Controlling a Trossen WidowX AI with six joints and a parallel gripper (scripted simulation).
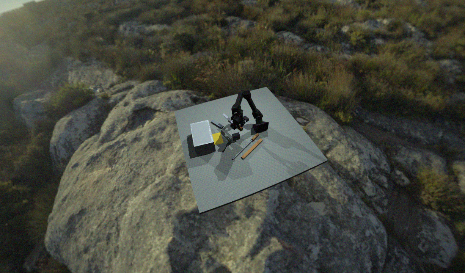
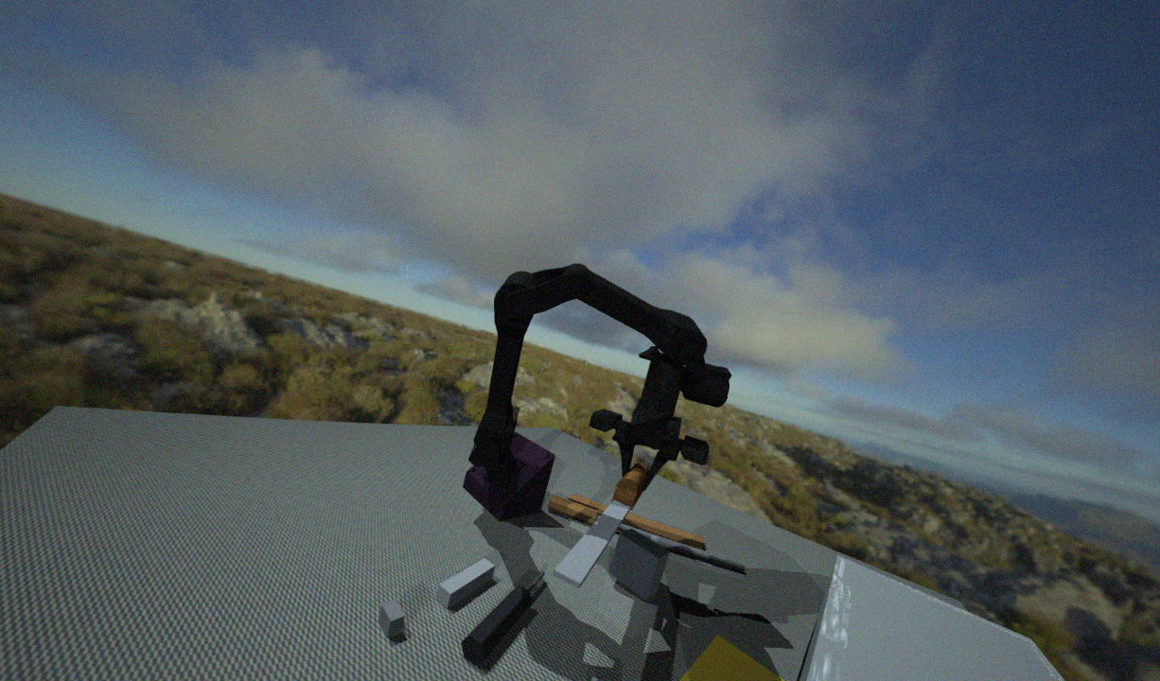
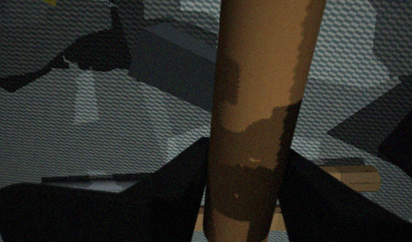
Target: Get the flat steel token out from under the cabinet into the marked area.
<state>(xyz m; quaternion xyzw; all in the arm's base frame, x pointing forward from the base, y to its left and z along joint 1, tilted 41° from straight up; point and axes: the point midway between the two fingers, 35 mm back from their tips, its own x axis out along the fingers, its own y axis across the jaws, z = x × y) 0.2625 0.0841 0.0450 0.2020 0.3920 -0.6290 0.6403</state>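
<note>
My gripper tip is now 4 cm short of the grey block and 11 cm above it. The rest, counted from my gripper tip: grey bar 9 cm behind, 22 cm to the right, 13 cm below; then small grey cube 8 cm behind, 33 cm to the right, 13 cm below; then wooden stick 5 cm behind, 18 cm to the left, 14 cm below.
</note>
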